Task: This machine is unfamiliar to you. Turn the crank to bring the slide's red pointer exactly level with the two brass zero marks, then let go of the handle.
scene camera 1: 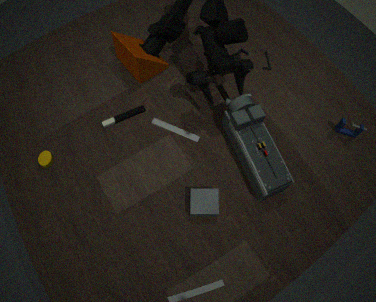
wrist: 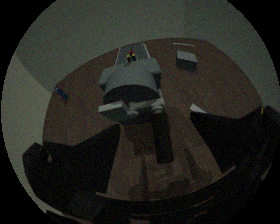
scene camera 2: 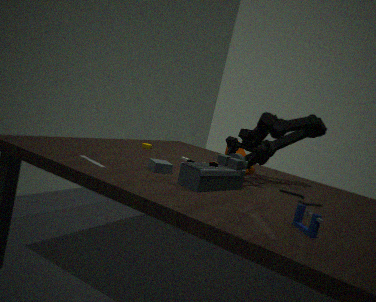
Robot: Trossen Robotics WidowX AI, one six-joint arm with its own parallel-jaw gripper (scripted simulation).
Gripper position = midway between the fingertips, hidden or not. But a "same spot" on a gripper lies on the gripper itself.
my gripper: scene camera 1; wrist; scene camera 2 235,162
same spot on my gripper: (scene camera 1: pixel 239 75) = (wrist: pixel 85 159)
